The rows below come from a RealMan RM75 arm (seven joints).
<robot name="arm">
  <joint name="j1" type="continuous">
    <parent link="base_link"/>
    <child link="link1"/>
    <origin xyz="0 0 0.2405" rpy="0 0 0"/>
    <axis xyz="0 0 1"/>
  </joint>
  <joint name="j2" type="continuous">
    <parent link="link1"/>
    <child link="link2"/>
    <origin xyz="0 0 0" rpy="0 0 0"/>
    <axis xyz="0 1 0"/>
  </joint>
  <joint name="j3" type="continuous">
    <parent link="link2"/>
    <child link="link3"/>
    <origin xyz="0 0 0.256" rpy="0 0 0"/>
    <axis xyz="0 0 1"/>
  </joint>
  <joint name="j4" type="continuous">
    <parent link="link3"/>
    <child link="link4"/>
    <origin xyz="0 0 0" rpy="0 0 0"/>
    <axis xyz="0 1 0"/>
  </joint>
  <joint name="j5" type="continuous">
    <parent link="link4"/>
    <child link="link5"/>
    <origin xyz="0 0 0.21" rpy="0 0 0"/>
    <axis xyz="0 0 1"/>
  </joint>
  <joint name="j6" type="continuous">
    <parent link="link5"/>
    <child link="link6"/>
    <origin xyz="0 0 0" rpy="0 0 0"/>
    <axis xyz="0 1 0"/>
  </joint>
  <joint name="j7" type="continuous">
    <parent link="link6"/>
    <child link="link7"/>
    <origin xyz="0 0 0.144" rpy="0 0 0"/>
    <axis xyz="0 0 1"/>
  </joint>
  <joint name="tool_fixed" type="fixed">
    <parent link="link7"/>
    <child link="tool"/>
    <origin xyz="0 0 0" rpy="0 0 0"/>
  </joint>
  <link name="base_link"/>
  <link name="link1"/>
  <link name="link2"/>
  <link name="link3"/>
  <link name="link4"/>
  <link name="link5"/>
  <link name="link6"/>
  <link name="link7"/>
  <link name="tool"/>
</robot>
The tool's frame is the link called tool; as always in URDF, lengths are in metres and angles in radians. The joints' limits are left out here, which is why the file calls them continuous.
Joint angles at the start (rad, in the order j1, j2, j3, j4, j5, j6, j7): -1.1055, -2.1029, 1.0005, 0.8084, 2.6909, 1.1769, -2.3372
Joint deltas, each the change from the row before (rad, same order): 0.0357, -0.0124, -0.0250, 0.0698, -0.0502, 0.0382, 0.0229; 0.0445, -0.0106, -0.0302, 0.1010, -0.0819, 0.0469, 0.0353; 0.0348, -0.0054, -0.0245, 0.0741, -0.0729, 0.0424, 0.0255; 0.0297, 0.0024, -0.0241, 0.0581, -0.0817, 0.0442, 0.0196; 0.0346, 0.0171, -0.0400, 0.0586, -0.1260, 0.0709, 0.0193; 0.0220, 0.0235, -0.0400, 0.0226, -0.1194, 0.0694, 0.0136; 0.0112, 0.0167, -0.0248, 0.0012, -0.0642, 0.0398, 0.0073; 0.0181, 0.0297, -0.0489, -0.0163, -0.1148, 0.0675, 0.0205
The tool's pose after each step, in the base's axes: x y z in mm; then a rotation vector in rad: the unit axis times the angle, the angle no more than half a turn. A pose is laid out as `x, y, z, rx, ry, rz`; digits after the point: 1 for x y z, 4 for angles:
-92.5, 459.4, -11.5, -2.5769, -0.6669, 0.1064
-84.5, 453.7, 1.9, -2.5964, -0.6508, -0.0288
-79.0, 447.7, 13.7, -2.6123, -0.6368, -0.1382
-74.1, 441.6, 26.5, -2.6292, -0.6261, -0.2484
-69.2, 432.9, 47.7, -2.6547, -0.6151, -0.4058
-66.2, 424.7, 66.2, -2.6859, -0.6064, -0.5479
-66.7, 420.4, 77.0, -2.7018, -0.6038, -0.6234
-69.5, 412.9, 95.5, -2.7245, -0.5928, -0.7667

